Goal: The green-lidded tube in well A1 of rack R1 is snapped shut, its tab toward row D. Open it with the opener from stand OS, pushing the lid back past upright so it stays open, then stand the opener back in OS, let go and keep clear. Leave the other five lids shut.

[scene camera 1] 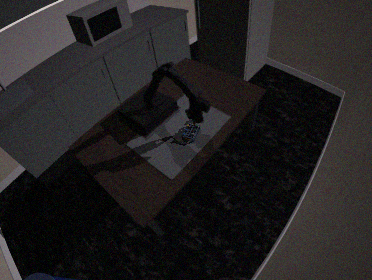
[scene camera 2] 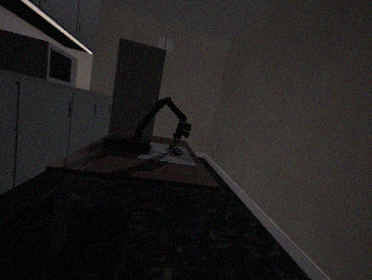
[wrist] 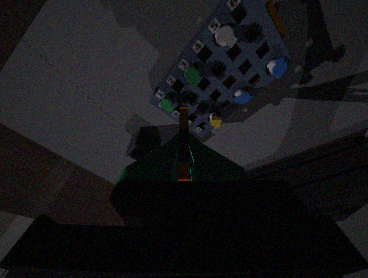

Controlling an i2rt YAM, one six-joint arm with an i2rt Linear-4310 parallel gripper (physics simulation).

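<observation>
The blue rack R1 lies on a grey mat. In the wrist view the green lid in well A1 sits at the rack's near left corner and looks flat on its tube. My gripper is shut on the orange opener. The opener's tip hangs over the rack's near edge, just right of the A1 lid. I cannot tell whether they touch. A dark block, probably stand OS, sits just left of the fingers.
Other lids in the rack: a second green one, a white one, two blue ones and a yellow one. The arm's dark base stands behind the mat. Cabinets run along the table's far side.
</observation>
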